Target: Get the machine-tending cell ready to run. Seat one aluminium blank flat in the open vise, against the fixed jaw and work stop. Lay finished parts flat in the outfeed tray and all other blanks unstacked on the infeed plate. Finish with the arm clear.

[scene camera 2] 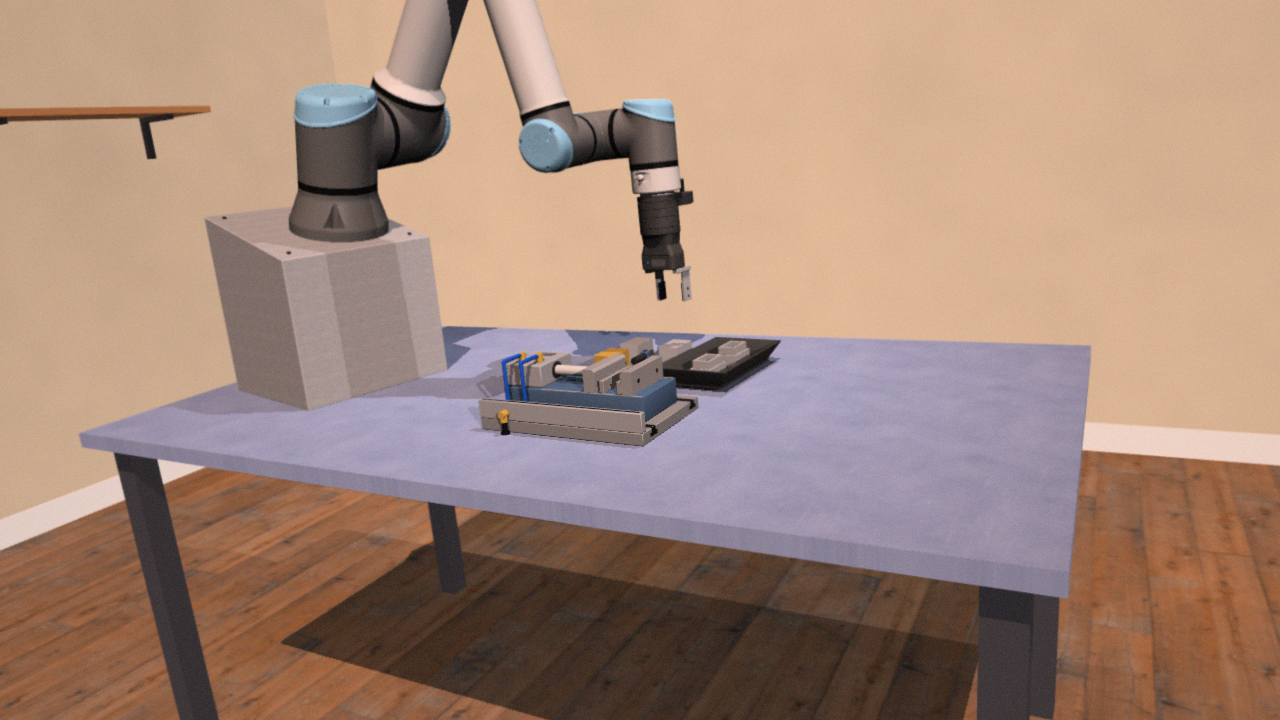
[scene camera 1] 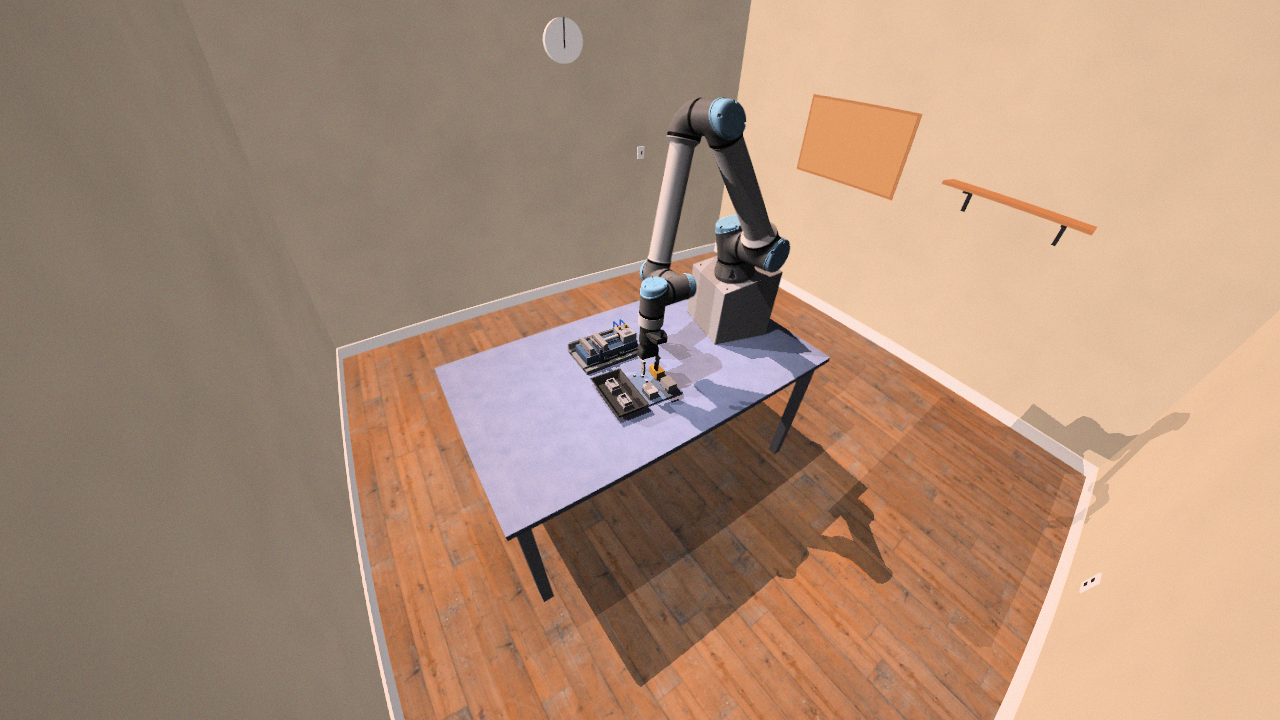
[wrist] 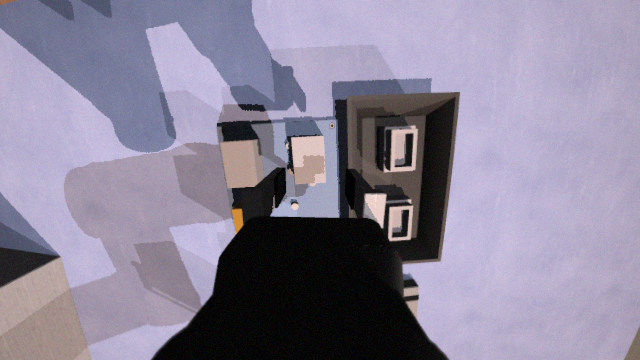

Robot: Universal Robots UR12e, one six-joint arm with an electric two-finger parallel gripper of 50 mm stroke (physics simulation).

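Frame: origin at the arm's base, x ahead, y left, z up, level; metres.
Where they show: gripper, fingertip midpoint: (scene camera 2: 674,300) (scene camera 1: 649,371) (wrist: 315,180); arm's base, link origin: (scene camera 2: 339,228) (scene camera 1: 734,272).
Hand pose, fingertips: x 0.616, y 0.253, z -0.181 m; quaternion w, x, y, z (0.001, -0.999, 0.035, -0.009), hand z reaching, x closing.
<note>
Each offset is from my fingertips to the top centre of the thing. "*": to the spot under its first point.
My gripper (scene camera 1: 650,368) (scene camera 2: 674,296) (wrist: 315,180) is open and empty, pointing down above the infeed plate {* dx +0.014, dy -0.067, dz -0.123 m} (wrist: 327,202). One pale blank {dx -0.009, dy +0.004, dz -0.087 m} (scene camera 1: 650,390) (scene camera 2: 675,346) (wrist: 308,155) lies on the plate, just ahead of the gap between the fingers in the wrist view. A second blank {dx -0.098, dy +0.004, dz -0.087 m} (scene camera 1: 669,384) (wrist: 242,164) lies apart from it, at the left in the wrist view. Two finished parts with pockets {* dx +0.114, dy +0.013, dz -0.098 m} (wrist: 401,148) {* dx +0.119, dy -0.094, dz -0.098 m} (wrist: 400,221) lie apart in the dark outfeed tray (scene camera 2: 716,380) (wrist: 405,100). The vise {dx +0.022, dy -0.330, dz -0.032 m} (scene camera 2: 581,416) shows a gap between its jaws; no blank is visible there.
An orange block {dx -0.098, dy -0.086, dz -0.087 m} (scene camera 1: 657,371) (scene camera 2: 613,357) (wrist: 238,220) sits on the infeed plate, partly hidden by a finger in the wrist view. Blue hoses (scene camera 2: 507,376) stand at the vise's rear end. The robot's pedestal (scene camera 1: 735,304) (scene camera 2: 358,313) stands at the table's end.
</note>
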